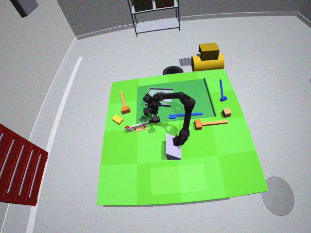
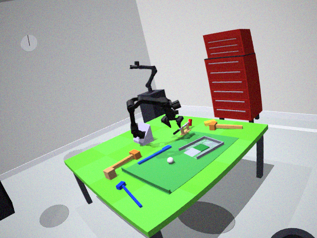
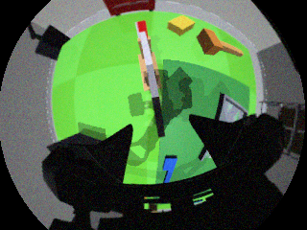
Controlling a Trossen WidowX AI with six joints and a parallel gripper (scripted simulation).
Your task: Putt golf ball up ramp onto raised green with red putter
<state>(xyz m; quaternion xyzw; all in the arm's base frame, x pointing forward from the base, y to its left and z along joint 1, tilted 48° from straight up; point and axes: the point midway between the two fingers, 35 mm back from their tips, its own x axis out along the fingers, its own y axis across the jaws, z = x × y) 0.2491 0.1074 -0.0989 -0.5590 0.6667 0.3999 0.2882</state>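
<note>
Right now my gripper tip is 2 cm past the red putter, 11 cm to the right of it and 4 cm above it. From my gripper tip the other things lie so: small wooden stand (2 cm behind, 13 cm to the left, 6 cm below); then white golf ball (22 cm ahead, 34 cm to the right, 7 cm below); then dark green mat (23 cm ahead, 22 cm to the right, 10 cm below).
</note>
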